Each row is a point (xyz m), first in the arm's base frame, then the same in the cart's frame.
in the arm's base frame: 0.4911 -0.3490 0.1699
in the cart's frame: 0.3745 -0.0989 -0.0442
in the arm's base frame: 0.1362 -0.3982 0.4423
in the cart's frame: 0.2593 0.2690 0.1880
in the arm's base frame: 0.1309 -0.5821 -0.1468
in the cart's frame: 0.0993 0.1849 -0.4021
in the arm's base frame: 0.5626 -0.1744 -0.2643
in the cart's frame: 0.5745 -0.1848 -0.4646
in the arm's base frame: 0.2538 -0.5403 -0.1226
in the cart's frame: 0.1591 0.0735 -0.3641
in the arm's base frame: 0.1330 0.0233 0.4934
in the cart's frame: 0.6727 0.3456 0.2473
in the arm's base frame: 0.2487 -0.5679 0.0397
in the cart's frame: 0.1249 0.0904 -0.2039
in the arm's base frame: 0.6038 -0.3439 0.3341
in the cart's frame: 0.3912 -0.1921 0.1311
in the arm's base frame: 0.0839 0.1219 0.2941
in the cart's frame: 0.7697 0.3896 0.0461
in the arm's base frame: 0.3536 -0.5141 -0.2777
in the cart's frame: 0.2067 -0.0360 -0.5072
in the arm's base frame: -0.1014 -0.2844 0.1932
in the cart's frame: 0.3432 0.4955 -0.0824
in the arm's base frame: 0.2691 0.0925 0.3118
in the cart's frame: 0.7694 0.2048 0.0827
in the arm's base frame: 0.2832 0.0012 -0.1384
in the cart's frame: 0.6986 0.1307 -0.3653
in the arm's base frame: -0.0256 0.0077 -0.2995
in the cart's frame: 0.6621 0.4185 -0.5581
